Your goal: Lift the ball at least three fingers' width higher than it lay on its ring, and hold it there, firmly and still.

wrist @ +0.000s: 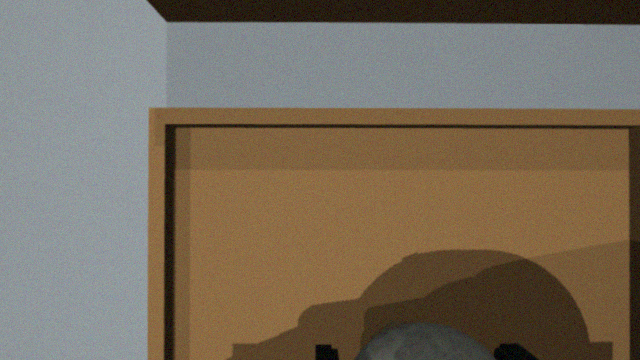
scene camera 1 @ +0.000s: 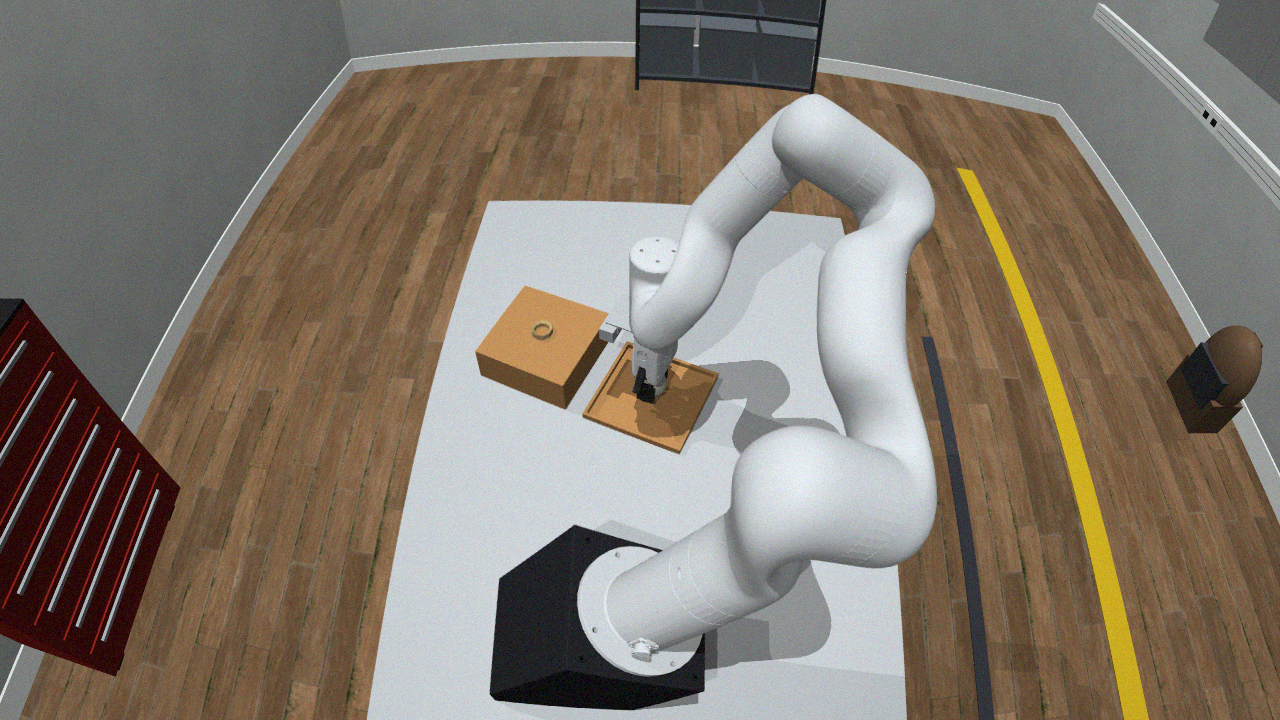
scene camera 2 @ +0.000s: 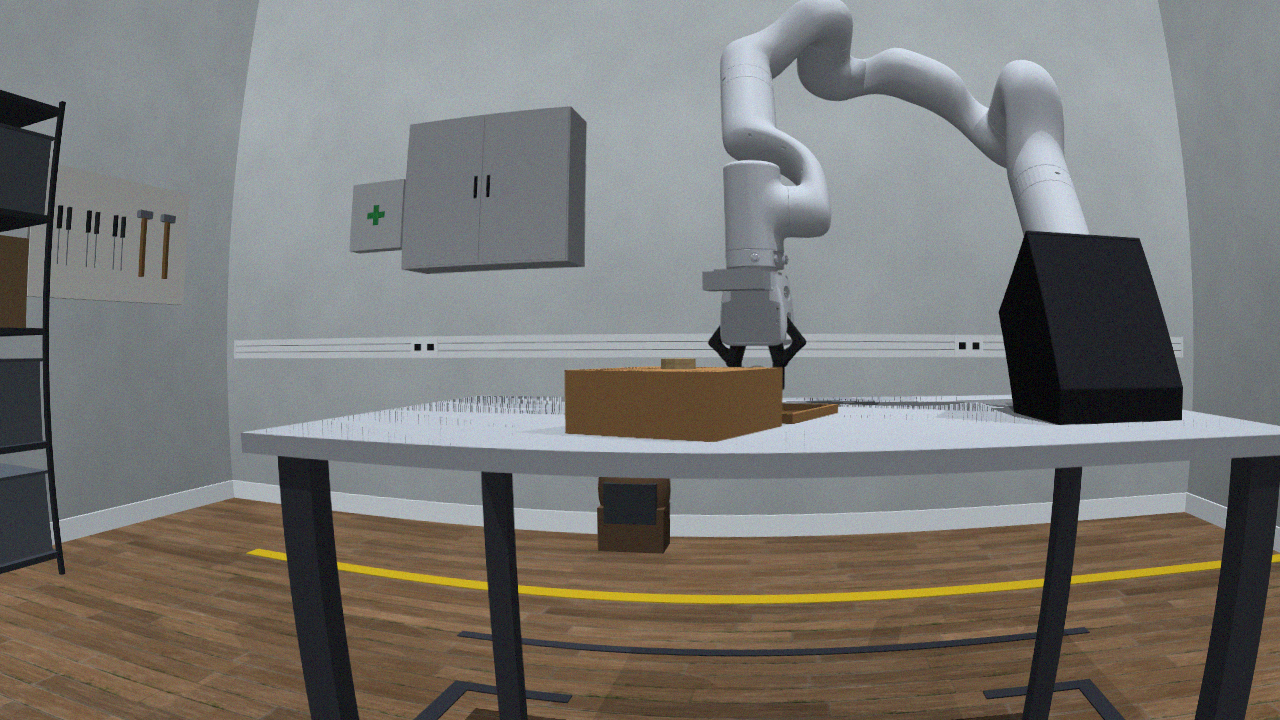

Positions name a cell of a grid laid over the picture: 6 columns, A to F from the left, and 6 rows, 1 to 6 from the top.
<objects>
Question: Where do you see a tray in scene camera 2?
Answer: At D4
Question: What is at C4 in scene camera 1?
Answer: A brown box.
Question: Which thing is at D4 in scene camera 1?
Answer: A tray.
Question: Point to a tray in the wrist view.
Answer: At C4
</objects>
